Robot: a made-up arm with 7 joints.
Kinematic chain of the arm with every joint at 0, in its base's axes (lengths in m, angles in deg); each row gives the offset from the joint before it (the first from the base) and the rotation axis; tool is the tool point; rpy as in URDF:
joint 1: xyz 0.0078 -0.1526 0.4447 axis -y
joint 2: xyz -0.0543 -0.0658 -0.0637 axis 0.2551 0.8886 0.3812
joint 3: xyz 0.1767 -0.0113 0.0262 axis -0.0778 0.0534 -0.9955
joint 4: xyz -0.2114 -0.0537 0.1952 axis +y
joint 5: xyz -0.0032 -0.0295 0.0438 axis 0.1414 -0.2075 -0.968
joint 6: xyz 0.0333 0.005 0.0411 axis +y
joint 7: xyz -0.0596 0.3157 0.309 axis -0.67 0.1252 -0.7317
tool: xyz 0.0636 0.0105 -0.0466 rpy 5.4 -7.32 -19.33
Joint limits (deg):
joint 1: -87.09..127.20
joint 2: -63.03..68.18
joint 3: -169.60..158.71
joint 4: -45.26..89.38
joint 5: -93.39..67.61
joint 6: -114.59..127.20
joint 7: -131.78..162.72
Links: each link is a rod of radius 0.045 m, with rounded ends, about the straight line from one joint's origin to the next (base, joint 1, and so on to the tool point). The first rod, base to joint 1, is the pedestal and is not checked.
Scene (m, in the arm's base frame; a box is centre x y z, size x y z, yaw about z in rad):
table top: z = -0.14
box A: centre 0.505 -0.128 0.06 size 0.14 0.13 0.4 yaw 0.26
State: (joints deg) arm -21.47 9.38 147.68 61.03 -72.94 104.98 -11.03
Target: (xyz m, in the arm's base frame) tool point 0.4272 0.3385 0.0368
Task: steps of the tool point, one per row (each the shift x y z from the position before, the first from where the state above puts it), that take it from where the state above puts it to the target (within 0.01 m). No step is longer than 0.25 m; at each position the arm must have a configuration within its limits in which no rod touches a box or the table.
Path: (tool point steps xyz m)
1: 0.0029 0.1671 0.0803
2: -0.0564 0.1554 0.0996
3: -0.1139 0.1255 0.1043
4: -0.1611 0.0806 0.0939
5: 0.0991 0.0003 -0.1129
6: 0.0612 0.0043 -0.1473
7: 0.0125 0.0072 -0.1690
8: -0.0424 0.0078 -0.1748
9: -0.0849 0.0332 -0.0554

